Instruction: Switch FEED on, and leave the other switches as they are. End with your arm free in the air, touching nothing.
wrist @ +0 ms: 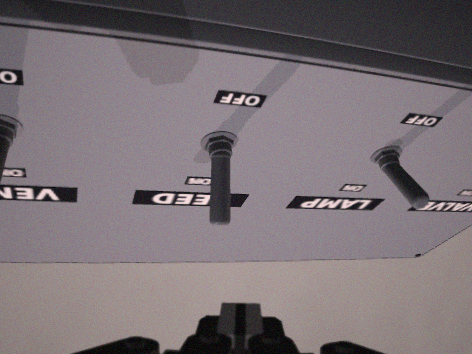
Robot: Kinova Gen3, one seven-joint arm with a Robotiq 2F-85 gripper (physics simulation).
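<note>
The FEED switch lever is a dark rod on the pale panel. It crosses the FEED label and leans toward its ON mark, away from its OFF mark. My gripper is shut and empty at the bottom of the wrist view, with a visible gap between its fingertips and the FEED lever. The LAMP lever stands to the right, its end turned more toward the camera; it looks tilted to the OFF side. The VENT lever is cut off at the left edge, so its position is unclear.
The LAMP label and part of the VALVE label show at the right; the VALVE lever does not show. The panel's dark raised rim runs along the top. A plain beige surface lies beyond the panel's lower edge.
</note>
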